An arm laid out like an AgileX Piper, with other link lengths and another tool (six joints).
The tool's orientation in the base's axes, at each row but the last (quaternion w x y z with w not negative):
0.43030, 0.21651, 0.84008, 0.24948
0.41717, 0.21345, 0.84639, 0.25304
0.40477, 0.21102, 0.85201, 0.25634
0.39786, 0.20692, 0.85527, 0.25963
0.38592, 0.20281, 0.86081, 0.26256
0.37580, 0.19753, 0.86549, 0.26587
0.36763, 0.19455, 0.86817, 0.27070
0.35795, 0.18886, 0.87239, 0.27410
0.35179, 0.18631, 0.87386, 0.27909
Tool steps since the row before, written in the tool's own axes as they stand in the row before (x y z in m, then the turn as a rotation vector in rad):
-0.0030, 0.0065, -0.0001, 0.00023, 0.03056, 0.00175
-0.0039, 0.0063, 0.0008, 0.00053, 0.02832, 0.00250
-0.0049, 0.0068, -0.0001, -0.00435, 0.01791, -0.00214
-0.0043, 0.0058, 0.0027, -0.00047, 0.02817, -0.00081
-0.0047, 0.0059, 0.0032, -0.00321, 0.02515, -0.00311
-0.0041, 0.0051, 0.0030, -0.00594, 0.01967, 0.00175
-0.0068, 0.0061, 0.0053, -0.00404, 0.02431, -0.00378
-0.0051, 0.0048, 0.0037, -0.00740, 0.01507, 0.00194
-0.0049, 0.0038, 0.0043, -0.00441, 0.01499, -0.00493
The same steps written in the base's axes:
0.0025, 0.0033, 0.0058, 0.00589, 0.02443, 0.01748
0.0038, 0.0029, 0.0057, 0.00599, 0.02304, 0.01555
0.0038, 0.0025, 0.0070, 0.00355, 0.01093, 0.01457
0.0056, 0.0029, 0.0045, 0.00379, 0.02147, 0.01786
0.0062, 0.0030, 0.0044, 0.00328, 0.01692, 0.01885
0.0056, 0.0027, 0.0036, 0.00792, 0.01268, 0.01420
0.0092, 0.0028, 0.0043, 0.00320, 0.01550, 0.01926
0.0068, 0.0023, 0.0034, 0.00840, 0.00851, 0.01195
0.0069, 0.0019, 0.0023, 0.00141, 0.00755, 0.01447

